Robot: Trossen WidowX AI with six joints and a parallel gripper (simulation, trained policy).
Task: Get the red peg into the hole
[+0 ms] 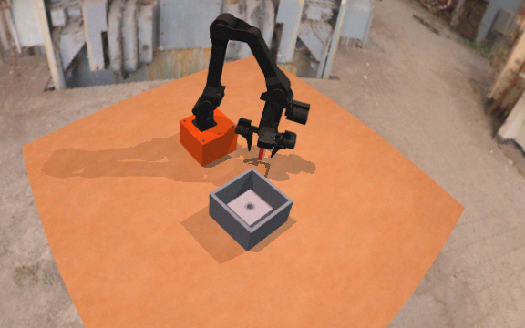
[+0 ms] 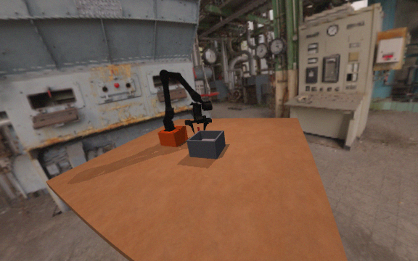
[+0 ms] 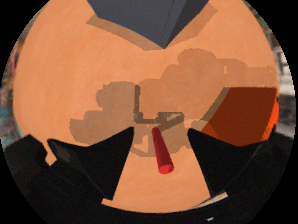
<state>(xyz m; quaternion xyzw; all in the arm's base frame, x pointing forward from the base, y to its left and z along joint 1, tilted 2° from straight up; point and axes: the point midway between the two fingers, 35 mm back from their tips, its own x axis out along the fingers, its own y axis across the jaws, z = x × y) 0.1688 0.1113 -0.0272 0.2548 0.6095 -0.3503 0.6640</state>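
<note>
Now: gripper tip 16 cm short of the pale plate, 17 cm to the left of it and 1 cm below it. Also, from my gripper tip: red peg 1 cm behind, 2 cm to the left; grey box 16 cm ahead, 17 cm to the right, 1 cm below.
</note>
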